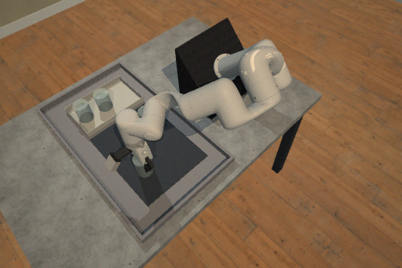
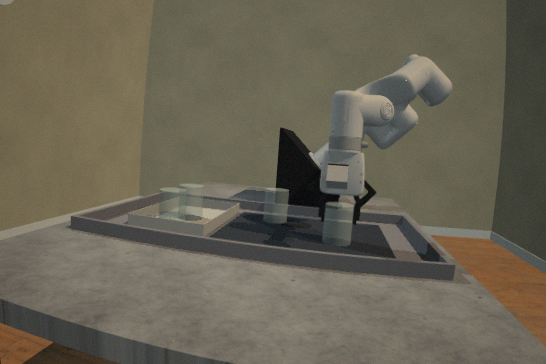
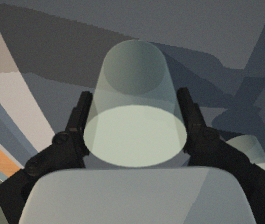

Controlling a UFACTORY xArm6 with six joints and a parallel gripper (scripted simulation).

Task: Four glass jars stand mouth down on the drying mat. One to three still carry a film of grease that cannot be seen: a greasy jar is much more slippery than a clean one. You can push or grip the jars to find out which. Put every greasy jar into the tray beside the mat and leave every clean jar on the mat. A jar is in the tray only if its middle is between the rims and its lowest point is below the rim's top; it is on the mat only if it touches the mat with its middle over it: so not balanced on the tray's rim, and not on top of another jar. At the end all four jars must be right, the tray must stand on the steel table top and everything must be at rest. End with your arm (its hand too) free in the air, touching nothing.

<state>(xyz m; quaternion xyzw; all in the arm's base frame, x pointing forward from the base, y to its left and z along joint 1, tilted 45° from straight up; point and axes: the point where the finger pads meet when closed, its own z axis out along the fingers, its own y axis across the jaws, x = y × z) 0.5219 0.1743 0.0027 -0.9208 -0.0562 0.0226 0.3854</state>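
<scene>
My hand is 40 cm to the left of the cream tray, 6 cm above it and 3 cm past it. The rest, counted from my hand: dark mat 8 cm to the right, 7 cm below, 6 cm behind.
</scene>
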